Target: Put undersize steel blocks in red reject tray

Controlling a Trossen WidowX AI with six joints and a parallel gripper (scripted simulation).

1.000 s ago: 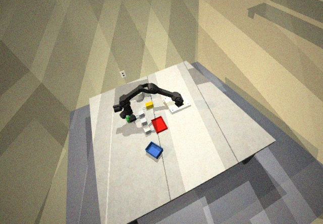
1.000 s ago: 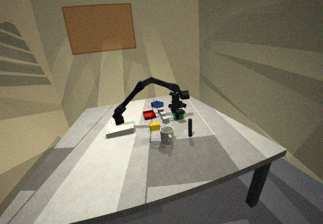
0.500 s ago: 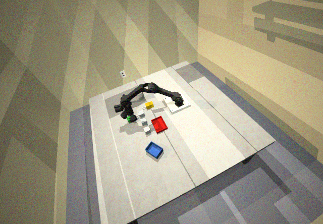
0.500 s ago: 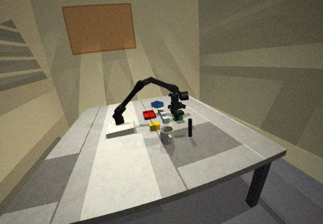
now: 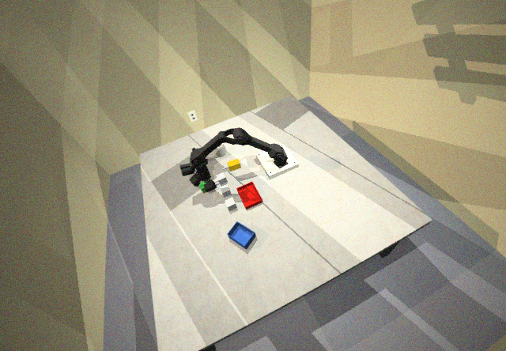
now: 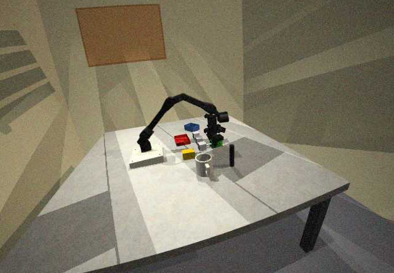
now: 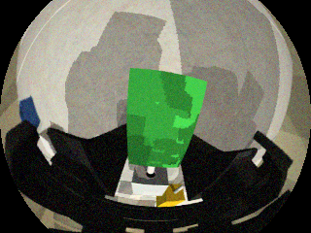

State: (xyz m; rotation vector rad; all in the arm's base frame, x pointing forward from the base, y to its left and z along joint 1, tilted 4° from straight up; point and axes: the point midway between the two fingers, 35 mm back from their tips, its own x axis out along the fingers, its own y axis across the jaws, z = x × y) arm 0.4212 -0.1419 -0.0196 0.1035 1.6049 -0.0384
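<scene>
Right now the green GO gauge is 10 mm behind my gripper tip and 20 mm above it. Round my gripper tip: black cylinder: 30 mm behind, 240 mm to the right, 50 mm above; yellow block: 170 mm behind, 50 mm to the right, 20 mm above; steel block: 60 mm behind, 100 mm to the left, 20 mm above.
</scene>
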